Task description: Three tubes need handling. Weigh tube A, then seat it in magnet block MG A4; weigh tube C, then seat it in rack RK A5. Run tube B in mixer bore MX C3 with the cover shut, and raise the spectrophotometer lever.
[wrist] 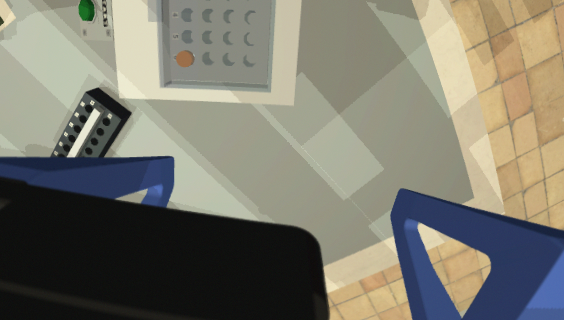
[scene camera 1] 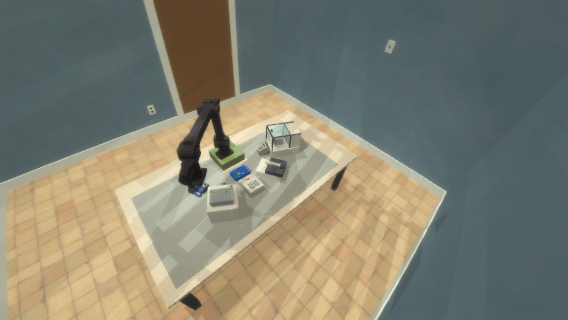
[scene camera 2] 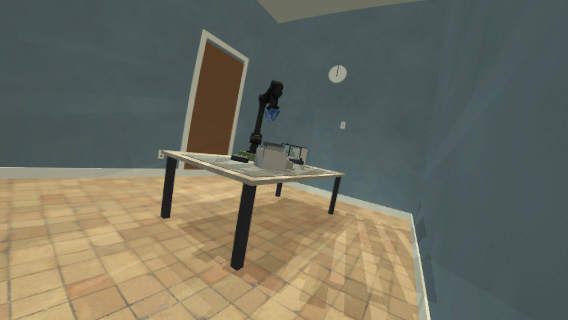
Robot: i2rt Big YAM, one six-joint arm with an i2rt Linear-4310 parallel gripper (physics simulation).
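Seen in the pictures: gripper, fingertip midpoint: (wrist: 286, 187) (scene camera 1: 201, 189) (scene camera 2: 270, 121); arm's base, link origin: (scene camera 1: 224, 153) (scene camera 2: 253, 153).
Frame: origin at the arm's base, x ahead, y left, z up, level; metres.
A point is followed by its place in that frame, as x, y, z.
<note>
My gripper (scene camera 1: 199, 191) {0.391, -0.365, 0.269} (scene camera 2: 272, 116) {0.391, -0.365, 0.269} (wrist: 286, 187) {0.391, -0.365, 0.269} is open and empty, high above the table's left part. In the wrist view, a black block with rows of holes and a white strip (wrist: 87, 131) {0.130, -0.286, -0.018} lies near the left finger; it also shows in scene camera 2 (scene camera 2: 239, 158) {0.125, -0.318, -0.042}. A cream box (scene camera 1: 223, 212) {0.447, -0.307, 0.043} (scene camera 2: 272, 159) {0.435, -0.325, 0.009} (wrist: 207, 95) {0.329, -0.329, 0.069} holds a grey well block (scene camera 1: 221, 196) {0.399, -0.275, 0.124} (wrist: 218, 72) {0.362, -0.314, 0.124}. An orange cap (wrist: 185, 58) {0.345, -0.291, 0.124} stands in its end row. A green round top (wrist: 86, 10) {0.244, -0.173, 0.007} is beside the box. Tube letters are not readable.
A blue rack (scene camera 1: 240, 172) {0.229, -0.031, -0.012} and a smaller cream device with dark holes (scene camera 1: 253, 184) {0.382, -0.027, 0.004} stand beyond the box. A dark device (scene camera 1: 276, 168) {0.385, 0.187, 0.014}, a small grey device (scene camera 1: 262, 148) {0.147, 0.261, 0.001} and a glass-walled balance (scene camera 1: 280, 134) {0.231, 0.368, 0.142} stand farther right. The arm's base is on a green block (scene camera 1: 226, 159) {0.063, -0.026, 0.000}.
</note>
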